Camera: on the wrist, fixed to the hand. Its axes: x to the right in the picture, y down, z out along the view.
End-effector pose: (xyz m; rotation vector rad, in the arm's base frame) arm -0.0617 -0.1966 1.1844 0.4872 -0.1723 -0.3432
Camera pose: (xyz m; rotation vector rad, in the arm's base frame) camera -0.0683 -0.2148 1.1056 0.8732 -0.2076 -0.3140
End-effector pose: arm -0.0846 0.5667 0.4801 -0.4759 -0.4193 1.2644
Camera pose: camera -0.0097 0.5419 0.4614 -0.1652 -0.1458 1.2886
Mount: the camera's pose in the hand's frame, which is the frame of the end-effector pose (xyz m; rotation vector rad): -0.0059 -0.0551 -0.0592 0.3848 0.0301 -0.0110
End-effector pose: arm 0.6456 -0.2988 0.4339 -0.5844 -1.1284 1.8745
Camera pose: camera 0.7156 -0.2627 0.4533 -0.3840 -0.7207 1.9976
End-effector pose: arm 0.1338 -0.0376 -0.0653 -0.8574 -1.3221 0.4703
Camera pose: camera 0.1804 -0.0923 -0.0277 -0.5345 -1.1577 0.6747
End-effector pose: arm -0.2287 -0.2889 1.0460 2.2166 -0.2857 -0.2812
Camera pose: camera -0.2107 -0.2101 1.0389 2.5997 -0.3334 -0.2114
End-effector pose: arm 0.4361 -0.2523 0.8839 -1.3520 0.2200 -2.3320
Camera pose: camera 0.3721 -0.2051 0.8680 -1.1289 -0.2188 -2.2554
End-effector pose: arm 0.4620 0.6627 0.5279 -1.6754 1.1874 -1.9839
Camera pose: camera 0.4250 0.7246 0.5650 -1.4624 0.7424 -2.0872
